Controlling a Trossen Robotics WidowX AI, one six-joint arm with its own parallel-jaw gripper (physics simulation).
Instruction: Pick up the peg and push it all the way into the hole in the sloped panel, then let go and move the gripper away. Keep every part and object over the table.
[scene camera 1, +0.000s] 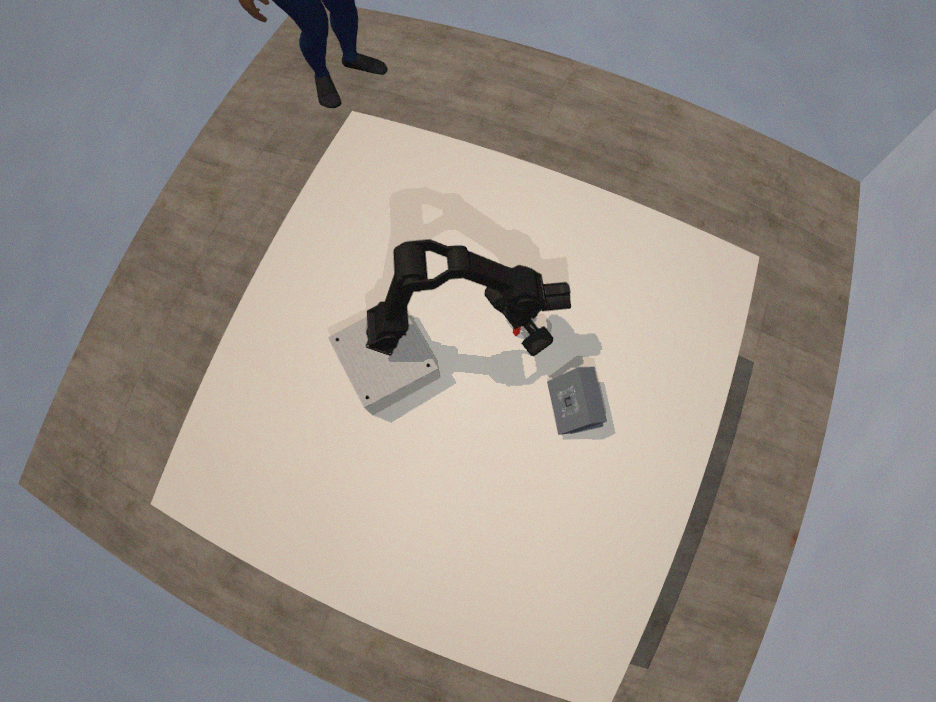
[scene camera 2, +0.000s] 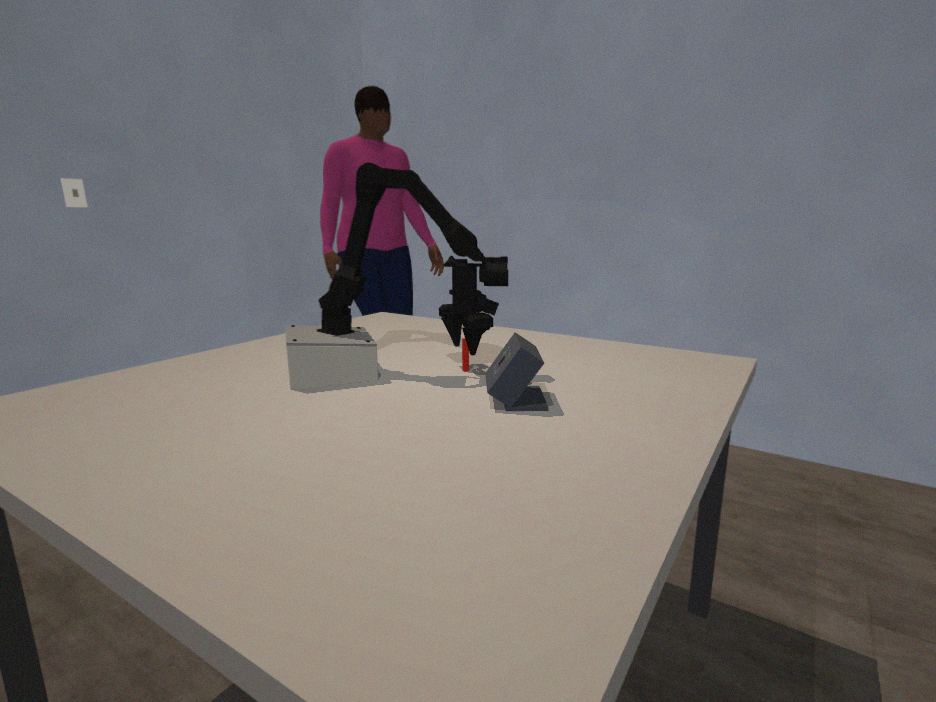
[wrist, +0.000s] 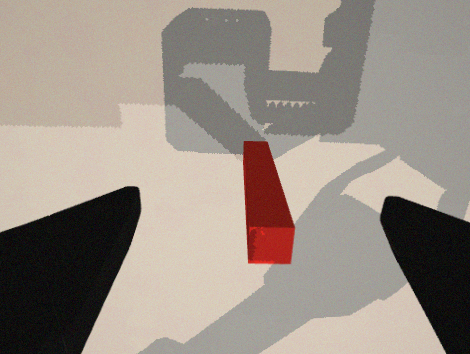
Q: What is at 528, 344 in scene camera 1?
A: My gripper.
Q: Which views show my gripper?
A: Scene camera 1, scene camera 2 and the wrist view: all of them.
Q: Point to a red peg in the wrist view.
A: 270, 230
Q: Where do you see my gripper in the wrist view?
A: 262, 203
